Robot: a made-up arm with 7 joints. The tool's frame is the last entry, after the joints.
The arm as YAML. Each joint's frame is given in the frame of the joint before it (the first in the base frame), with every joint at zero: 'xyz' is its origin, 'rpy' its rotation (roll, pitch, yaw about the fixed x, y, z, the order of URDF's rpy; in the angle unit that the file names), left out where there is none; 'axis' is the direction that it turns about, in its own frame. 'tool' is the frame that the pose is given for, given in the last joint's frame.
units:
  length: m
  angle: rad
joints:
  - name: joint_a
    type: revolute
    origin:
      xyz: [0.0, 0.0, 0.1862]
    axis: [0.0, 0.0, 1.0]
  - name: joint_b
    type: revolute
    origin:
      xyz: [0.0, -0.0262, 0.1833]
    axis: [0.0, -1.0, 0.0]
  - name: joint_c
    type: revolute
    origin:
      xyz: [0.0, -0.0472, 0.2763]
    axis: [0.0, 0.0, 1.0]
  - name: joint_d
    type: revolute
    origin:
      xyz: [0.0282, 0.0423, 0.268]
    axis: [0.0, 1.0, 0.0]
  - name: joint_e
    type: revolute
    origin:
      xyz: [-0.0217, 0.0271, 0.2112]
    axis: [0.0, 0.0, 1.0]
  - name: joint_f
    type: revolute
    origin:
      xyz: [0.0, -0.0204, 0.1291]
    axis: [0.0, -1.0, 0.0]
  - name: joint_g
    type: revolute
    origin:
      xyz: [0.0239, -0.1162, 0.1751]
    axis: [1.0, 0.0, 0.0]
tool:
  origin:
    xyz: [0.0, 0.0, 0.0]
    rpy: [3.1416, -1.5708, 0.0]
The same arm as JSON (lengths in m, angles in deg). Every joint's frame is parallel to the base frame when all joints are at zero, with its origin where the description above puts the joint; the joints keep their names.
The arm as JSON. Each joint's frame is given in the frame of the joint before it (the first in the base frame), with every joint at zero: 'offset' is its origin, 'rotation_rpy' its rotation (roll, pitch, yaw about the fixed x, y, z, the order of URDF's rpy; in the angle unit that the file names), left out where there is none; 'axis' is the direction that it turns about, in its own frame. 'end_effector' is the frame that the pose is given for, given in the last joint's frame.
{"length_unit": "m", "angle_unit": "deg", "chain": [{"id": "joint_a", "offset": [0.0, 0.0, 0.1862], "axis": "+z"}, {"id": "joint_b", "offset": [0.0, -0.0262, 0.1833], "axis": "-y"}, {"id": "joint_c", "offset": [0.0, -0.0472, 0.2763], "axis": "+z"}, {"id": "joint_d", "offset": [0.0282, 0.0423, 0.268], "axis": "+y"}, {"id": "joint_e", "offset": [-0.0217, 0.0271, 0.2112], "axis": "+z"}, {"id": "joint_f", "offset": [0.0, -0.0204, 0.1291], "axis": "-y"}, {"id": "joint_g", "offset": [0.0239, -0.1162, 0.1751], "axis": "+x"}], "end_effector": {"offset": [0.0, 0.0, 0.0], "rotation_rpy": [-180.0, -90.0, 0.0]}}
